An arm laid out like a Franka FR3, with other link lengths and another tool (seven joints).
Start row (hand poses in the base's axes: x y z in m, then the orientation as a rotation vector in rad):
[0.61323, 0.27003, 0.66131, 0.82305, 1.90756, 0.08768]
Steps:
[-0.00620, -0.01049, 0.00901, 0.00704, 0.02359, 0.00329]
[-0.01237, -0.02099, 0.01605, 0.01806, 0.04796, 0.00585]
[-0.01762, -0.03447, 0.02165, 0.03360, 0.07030, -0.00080]
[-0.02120, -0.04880, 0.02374, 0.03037, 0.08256, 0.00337]
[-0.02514, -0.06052, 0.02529, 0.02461, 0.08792, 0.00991]
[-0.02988, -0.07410, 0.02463, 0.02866, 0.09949, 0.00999]
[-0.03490, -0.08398, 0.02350, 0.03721, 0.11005, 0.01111]
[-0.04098, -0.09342, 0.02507, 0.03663, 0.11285, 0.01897]
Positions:
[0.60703, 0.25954, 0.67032, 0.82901, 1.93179, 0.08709]
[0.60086, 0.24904, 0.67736, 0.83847, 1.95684, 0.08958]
[0.59561, 0.23556, 0.68296, 0.85948, 1.97642, 0.09159]
[0.59203, 0.22123, 0.68505, 0.85551, 1.98944, 0.08608]
[0.58809, 0.20951, 0.68660, 0.84624, 1.99675, 0.08236]
[0.58335, 0.19593, 0.68594, 0.85100, 2.00805, 0.08166]
[0.57833, 0.18605, 0.68481, 0.85764, 2.01928, 0.08644]
[0.57225, 0.17661, 0.68638, 0.85012, 2.02525, 0.08964]

